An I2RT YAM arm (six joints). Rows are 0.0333 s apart.
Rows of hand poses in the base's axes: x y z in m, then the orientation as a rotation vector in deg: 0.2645, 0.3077, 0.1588, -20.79, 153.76, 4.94; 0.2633, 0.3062, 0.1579, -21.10, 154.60, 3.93; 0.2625, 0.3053, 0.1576, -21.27, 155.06, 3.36; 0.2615, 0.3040, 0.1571, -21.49, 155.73, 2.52; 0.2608, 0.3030, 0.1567, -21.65, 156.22, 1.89; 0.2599, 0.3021, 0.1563, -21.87, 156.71, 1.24; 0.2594, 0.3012, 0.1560, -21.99, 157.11, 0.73; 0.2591, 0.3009, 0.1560, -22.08, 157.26, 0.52; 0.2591, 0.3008, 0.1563, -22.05, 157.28, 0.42; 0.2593, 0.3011, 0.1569, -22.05, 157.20, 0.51; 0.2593, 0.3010, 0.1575, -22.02, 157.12, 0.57; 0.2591, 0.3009, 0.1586, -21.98, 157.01, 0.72; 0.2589, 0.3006, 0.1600, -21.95, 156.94, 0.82; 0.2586, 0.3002, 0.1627, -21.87, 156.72, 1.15
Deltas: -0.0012, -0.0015, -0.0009, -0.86, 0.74, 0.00; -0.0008, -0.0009, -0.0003, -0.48, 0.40, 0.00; -0.0010, -0.0013, -0.0005, -0.70, 0.59, -0.02; -0.0007, -0.0010, -0.0004, -0.52, 0.43, -0.02; -0.0009, -0.0009, -0.0004, -0.54, 0.44, 0.02; -0.0005, -0.0009, -0.0003, -0.42, 0.36, -0.02; -0.0003, -0.0003, 0.0000, -0.18, 0.14, 0.02; 0.0000, -0.0001, 0.0003, -0.07, 0.01, -0.04; 0.0002, 0.0003, 0.0006, 0.07, -0.07, 0.02; 0.0000, -0.0001, 0.0006, 0.06, -0.08, -0.01; -0.0002, -0.0001, 0.0011, 0.12, -0.10, 0.00; -0.0002, -0.0003, 0.0014, 0.08, -0.06, 0.00; -0.0003, -0.0004, 0.0027, 0.27, -0.19, 0.01
